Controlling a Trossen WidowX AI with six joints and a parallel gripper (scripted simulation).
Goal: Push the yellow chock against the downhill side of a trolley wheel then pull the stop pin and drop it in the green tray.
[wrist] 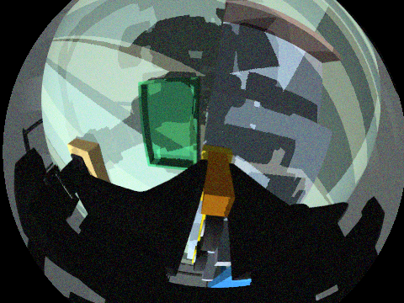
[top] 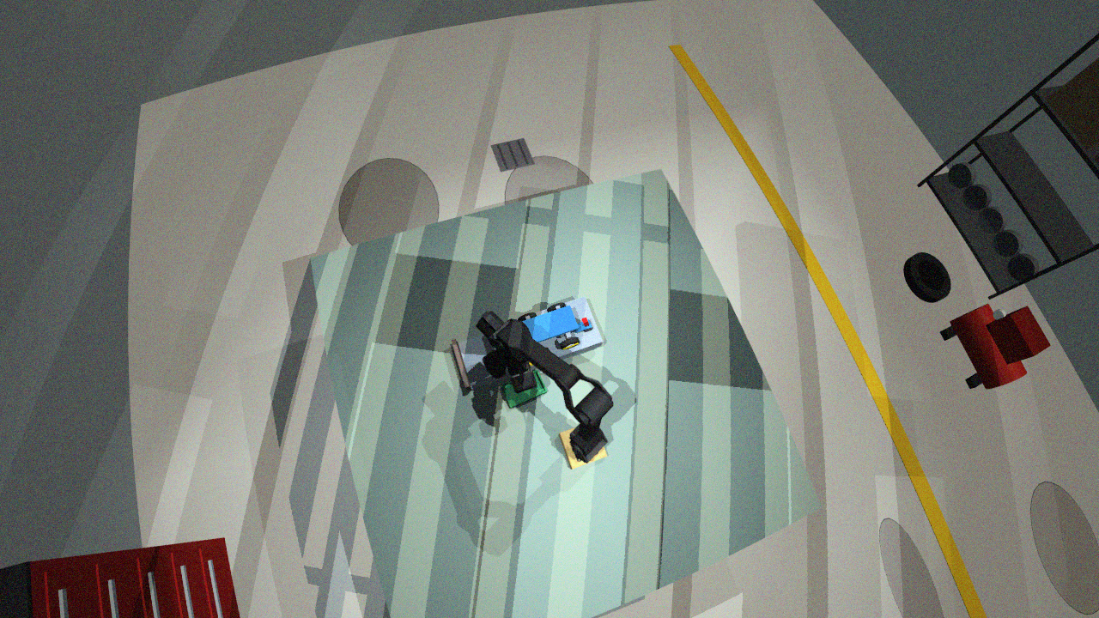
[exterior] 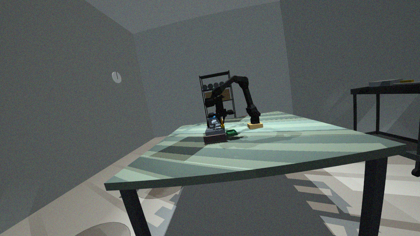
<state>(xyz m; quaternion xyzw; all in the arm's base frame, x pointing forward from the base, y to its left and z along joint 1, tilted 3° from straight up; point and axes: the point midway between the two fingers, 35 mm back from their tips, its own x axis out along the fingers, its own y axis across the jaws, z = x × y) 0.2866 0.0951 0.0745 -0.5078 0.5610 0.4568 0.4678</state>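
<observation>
The yellow chock lies 20 mm to the right of my gripper tip and 10 mm below it. Round my gripper tip: blue trolley: 50 mm ahead, 120 mm to the right, 20 mm above; green tray: 60 mm behind, 100 mm below; grey ramp: 60 mm ahead, 110 mm to the right, 40 mm below.
</observation>
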